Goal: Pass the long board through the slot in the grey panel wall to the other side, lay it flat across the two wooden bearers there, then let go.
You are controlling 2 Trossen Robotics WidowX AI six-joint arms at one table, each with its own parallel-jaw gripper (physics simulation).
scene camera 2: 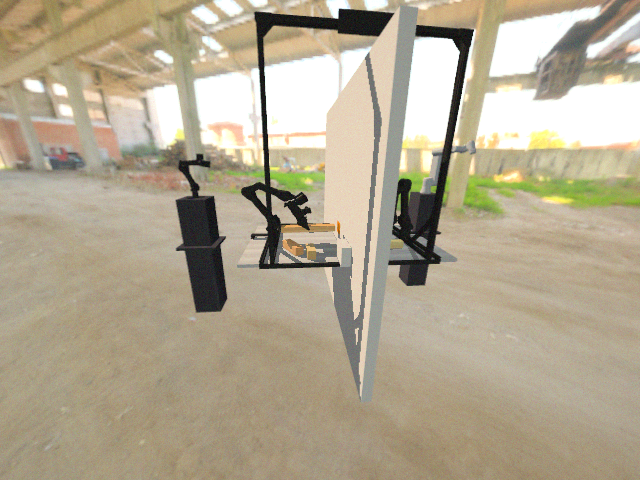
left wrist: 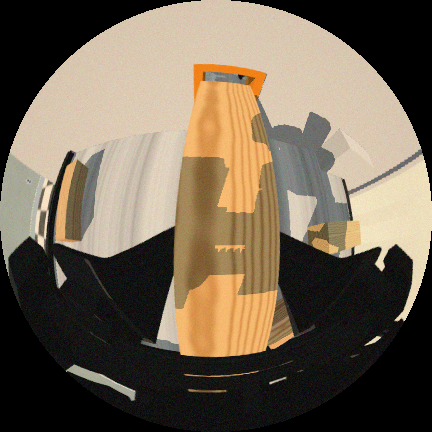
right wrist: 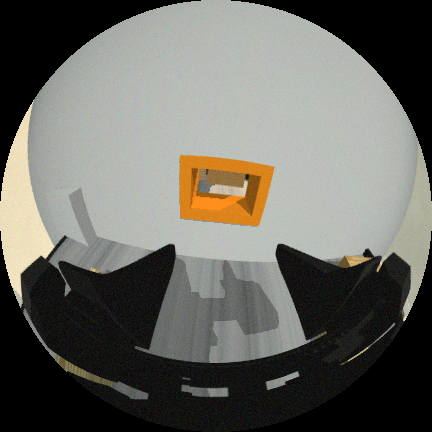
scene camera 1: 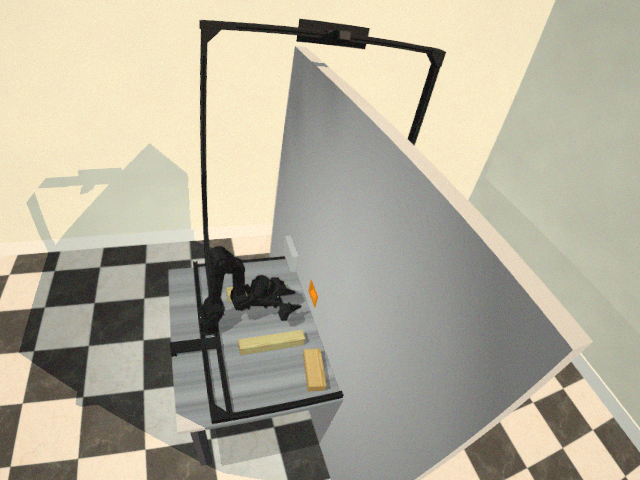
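The long board is held level above the table by my left gripper, shut on it. Its front end points at the orange-framed slot in the panel wall. Through the slot the right wrist view shows the board's shaded end. My right gripper is open and empty on the other side, facing the slot. One pale bearer lies there; another is mostly hidden behind the right arm.
A wooden block lies near the wall on the right arm's side. On the left arm's side lie an orange-brown block and a paler block; another long block lies at the left wrist view's left. A black frame surrounds the table.
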